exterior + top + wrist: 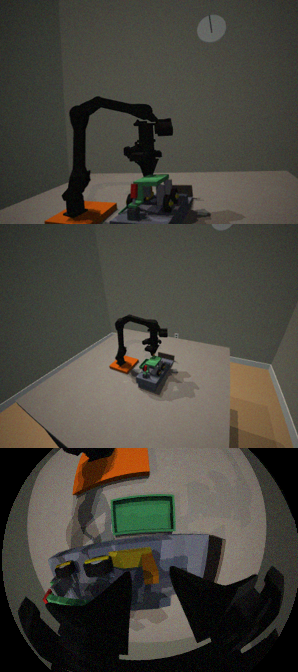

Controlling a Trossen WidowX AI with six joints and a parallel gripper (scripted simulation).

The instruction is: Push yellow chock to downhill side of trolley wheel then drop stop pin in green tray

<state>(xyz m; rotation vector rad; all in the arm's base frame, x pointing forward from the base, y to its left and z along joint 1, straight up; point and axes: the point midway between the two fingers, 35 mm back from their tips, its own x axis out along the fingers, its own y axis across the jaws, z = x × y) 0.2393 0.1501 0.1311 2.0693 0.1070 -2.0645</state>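
The yellow chock is 4 cm below my gripper tip, 2 cm to the right of it and 1 cm ahead of it. Round my gripper tip: trolley (10 cm to the right, 8 cm ahead, 1 cm below); green tray (13 cm below, 6 cm behind, 2 cm to the right); grey ramp (9 cm to the right, 8 cm ahead, 7 cm below).
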